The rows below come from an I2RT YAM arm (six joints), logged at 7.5 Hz.
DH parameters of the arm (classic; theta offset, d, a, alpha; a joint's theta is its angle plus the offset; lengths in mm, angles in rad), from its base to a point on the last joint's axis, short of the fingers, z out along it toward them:
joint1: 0 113.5 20 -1.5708
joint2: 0 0 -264 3.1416
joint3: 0.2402 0 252.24 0
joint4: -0.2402 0 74 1.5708
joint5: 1.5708 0 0 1.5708
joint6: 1.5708 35.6 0 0
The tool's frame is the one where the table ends.
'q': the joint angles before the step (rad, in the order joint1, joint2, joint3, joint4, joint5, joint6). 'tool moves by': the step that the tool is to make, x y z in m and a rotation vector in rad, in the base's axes. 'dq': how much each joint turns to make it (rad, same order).
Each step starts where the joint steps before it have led.
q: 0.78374 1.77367 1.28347 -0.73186 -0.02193 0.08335
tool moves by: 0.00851 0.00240 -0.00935 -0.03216 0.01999 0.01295
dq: -0.01184 0.05036 0.02978 -0.01680 0.00037 -0.02633
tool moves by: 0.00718 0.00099 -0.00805 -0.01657 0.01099 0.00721
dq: -0.01181 0.03663 0.01677 0.00001 -0.00152 -0.01945
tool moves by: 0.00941 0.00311 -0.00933 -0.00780 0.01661 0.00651
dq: -0.01221 0.04918 0.02934 0.00192 -0.01068 -0.01640
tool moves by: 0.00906 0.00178 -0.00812 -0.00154 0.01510 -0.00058
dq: -0.01373 0.04236 0.02637 0.00340 -0.01221 -0.01029
